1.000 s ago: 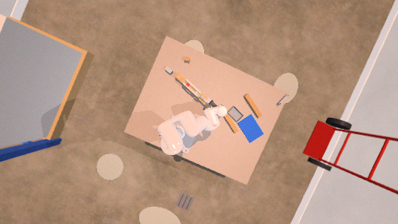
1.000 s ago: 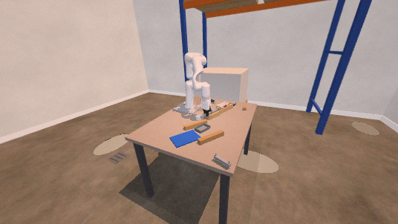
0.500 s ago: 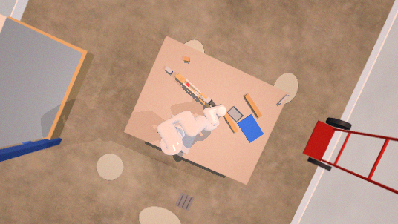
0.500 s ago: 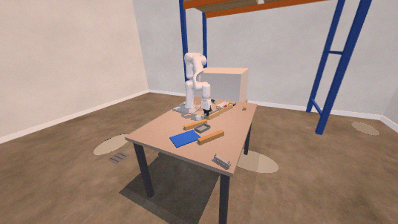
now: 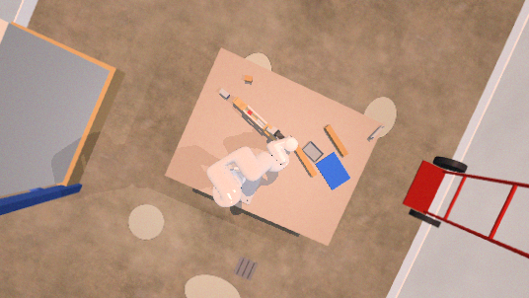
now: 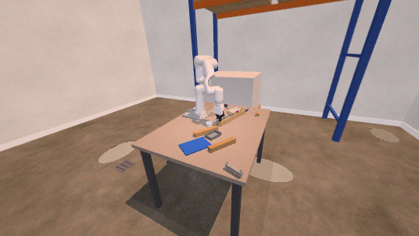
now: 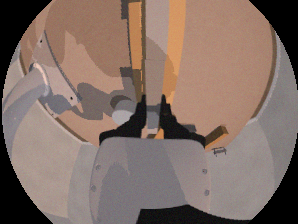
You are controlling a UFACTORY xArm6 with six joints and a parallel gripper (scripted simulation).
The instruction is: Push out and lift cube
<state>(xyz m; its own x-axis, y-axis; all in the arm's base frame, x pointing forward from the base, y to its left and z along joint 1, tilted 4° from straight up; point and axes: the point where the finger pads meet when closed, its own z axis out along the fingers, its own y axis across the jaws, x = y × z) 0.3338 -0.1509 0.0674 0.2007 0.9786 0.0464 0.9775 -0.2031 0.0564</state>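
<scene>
Now: hand 6 cm short of the red cube, 28 cm to the right of it and 1 cm above it. From my hand the other things lie so: white puck (8 cm behind, 5 cm to the right, 5 cm below); then channel (5 cm ahead, 23 cm to the left, 1 cm below); then grey tray (6 cm ahead, 20 cm to the right, 6 cm below).
</scene>
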